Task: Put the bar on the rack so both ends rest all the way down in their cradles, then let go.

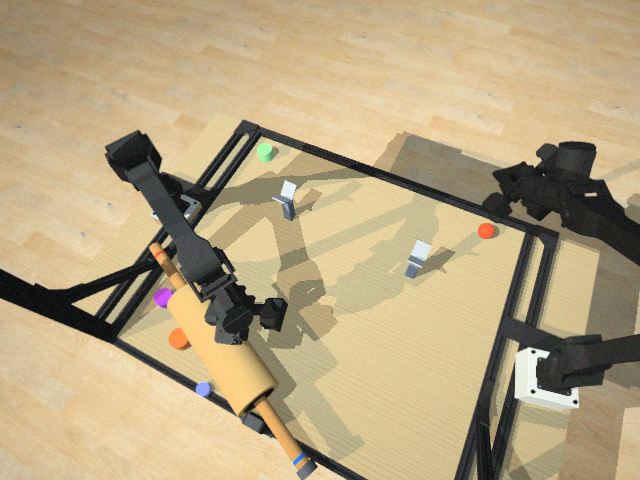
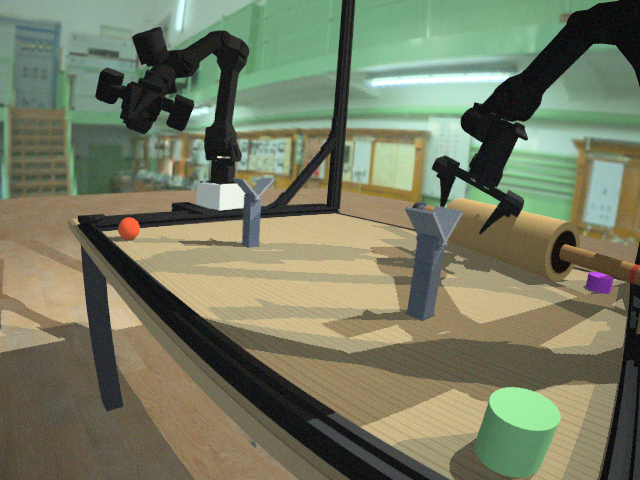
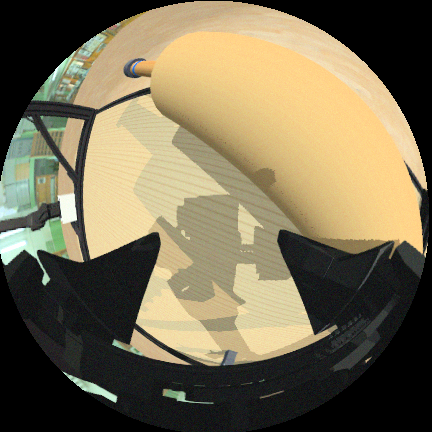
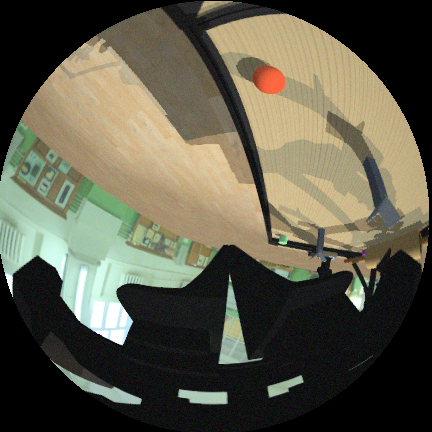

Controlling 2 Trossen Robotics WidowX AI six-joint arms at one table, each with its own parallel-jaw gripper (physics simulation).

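Places are measured from the left arm's base along level axes (x right, y back, z down), in metres.
Pixels of known places: left gripper, fingertip midpoint: (image 1: 262,328) (image 2: 460,222) (image 3: 219,237) (image 4: 394,248); right gripper, fingertip midpoint: (image 1: 493,173) (image 2: 128,121) (image 4: 227,249); left arm's base, origin of the base link: (image 4: 326,257); right arm's base, origin of the base link: (image 1: 553,376) (image 2: 222,182) (image 3: 59,208).
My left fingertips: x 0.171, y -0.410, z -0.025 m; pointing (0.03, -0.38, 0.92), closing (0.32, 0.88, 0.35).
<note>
For each thing: its top centre in the pictures, then the offset to it from my left fingertips.
- far post, middle of its top: (image 2: 253,177) (image 4: 384,221) (image 1: 419,252) dx -0.318, dy -0.243, dz -0.054 m
- green cylinder, middle of its top: (image 2: 524,407) (image 1: 264,149) dx -0.472, dy +0.305, dz +0.034 m
- red ball, middle of its top: (image 4: 267,82) (image 2: 128,217) (image 1: 489,227) dx -0.515, dy -0.375, dz +0.028 m
- lilac, middle of its top: (image 1: 202,388) dx +0.176, dy +0.062, dz +0.050 m
The bar (image 1: 232,369) (image 2: 509,238) (image 3: 282,120) is a thick tan roller with thin handles. It lies on the table along the front left edge, and its blue-ringed handle sticks out past the edge. The rack is two blue-grey posts with V cradles, a near post (image 1: 288,202) (image 2: 428,271) (image 4: 320,241) and a far post (image 1: 416,261) (image 2: 251,214) (image 4: 379,193), both empty. My left gripper (image 1: 251,324) (image 2: 468,211) (image 3: 219,237) is open and empty, just above the roller and towards its inner side. My right gripper (image 1: 506,177) (image 2: 137,114) (image 4: 227,249) is shut and empty, raised high off the table's far right corner.
A green cylinder (image 1: 265,152) (image 2: 515,430) and a red ball (image 1: 486,230) (image 2: 129,228) (image 4: 268,79) stand near the back corners. Purple (image 1: 162,297), orange (image 1: 178,338) and lilac (image 1: 203,389) pieces lie beside the bar. A black frame (image 1: 385,173) borders the table.
</note>
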